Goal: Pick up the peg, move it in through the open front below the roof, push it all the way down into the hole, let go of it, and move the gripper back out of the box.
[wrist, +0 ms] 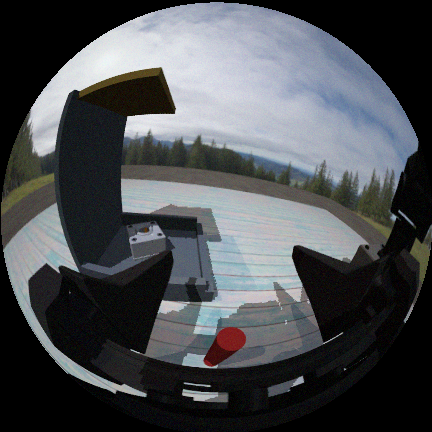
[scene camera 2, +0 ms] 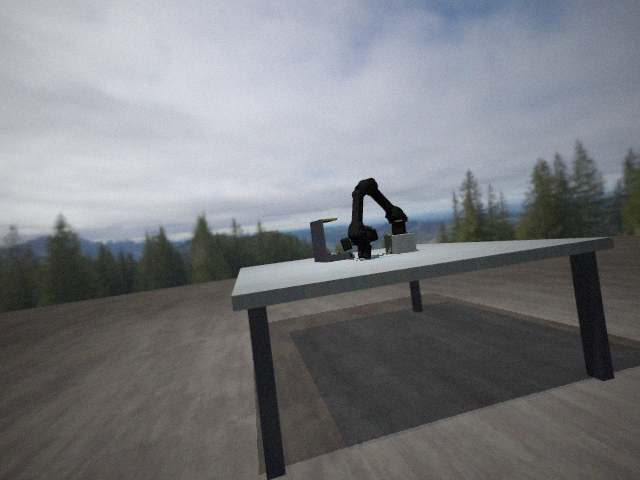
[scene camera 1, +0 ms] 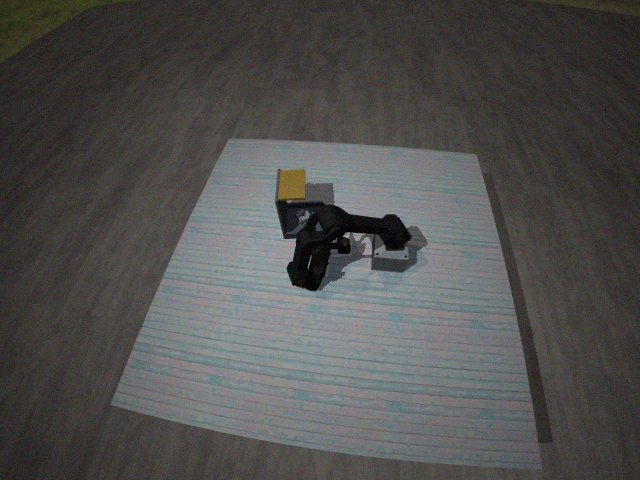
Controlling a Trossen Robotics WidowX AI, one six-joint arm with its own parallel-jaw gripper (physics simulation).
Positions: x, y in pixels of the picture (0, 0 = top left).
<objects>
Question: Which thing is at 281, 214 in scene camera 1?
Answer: A dark box.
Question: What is my gripper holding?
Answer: Nothing.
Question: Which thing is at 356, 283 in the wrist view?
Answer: My gripper.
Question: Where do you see a dark box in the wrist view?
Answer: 87, 158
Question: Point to a red peg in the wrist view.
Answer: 228, 340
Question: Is my gripper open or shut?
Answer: Open.
</objects>
